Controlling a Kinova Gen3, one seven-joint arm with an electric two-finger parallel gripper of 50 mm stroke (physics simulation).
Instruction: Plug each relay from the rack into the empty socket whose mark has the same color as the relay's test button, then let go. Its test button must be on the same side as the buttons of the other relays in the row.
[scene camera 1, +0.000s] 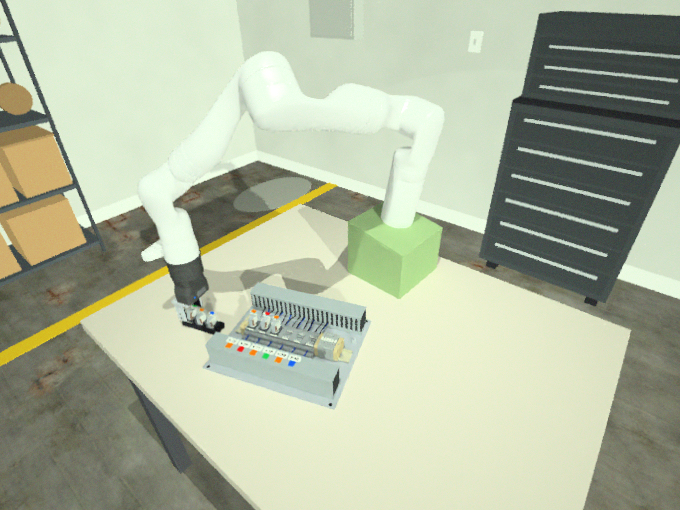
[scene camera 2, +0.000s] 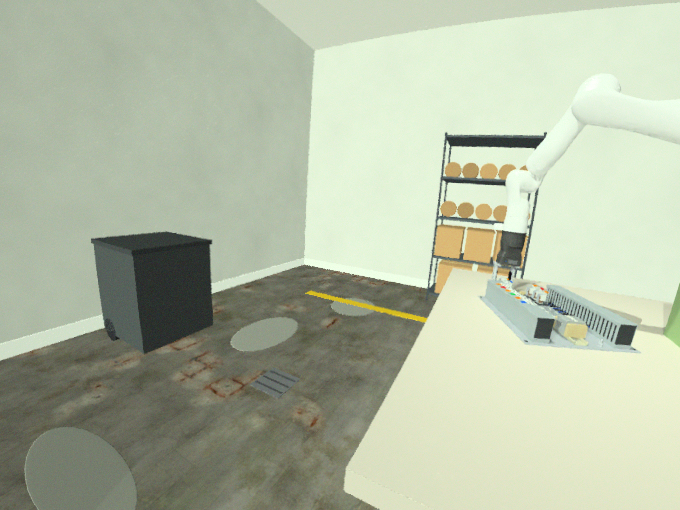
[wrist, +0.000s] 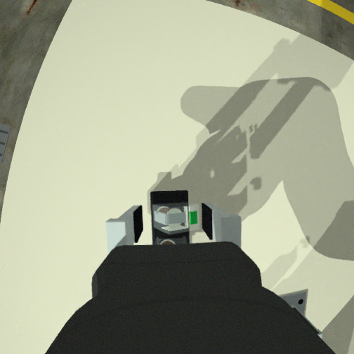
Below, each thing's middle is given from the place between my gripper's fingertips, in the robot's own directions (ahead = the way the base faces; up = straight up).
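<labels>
Green-button relay (wrist: 171, 218): my gripper is 10 mm above it. Black rack (wrist: 167, 196): 20 mm below my hand and 30 mm to the left of it. Panel (scene camera 1: 345, 368): 270 mm to the left of my hand, 60 mm behind it, 30 mm below it.
</labels>
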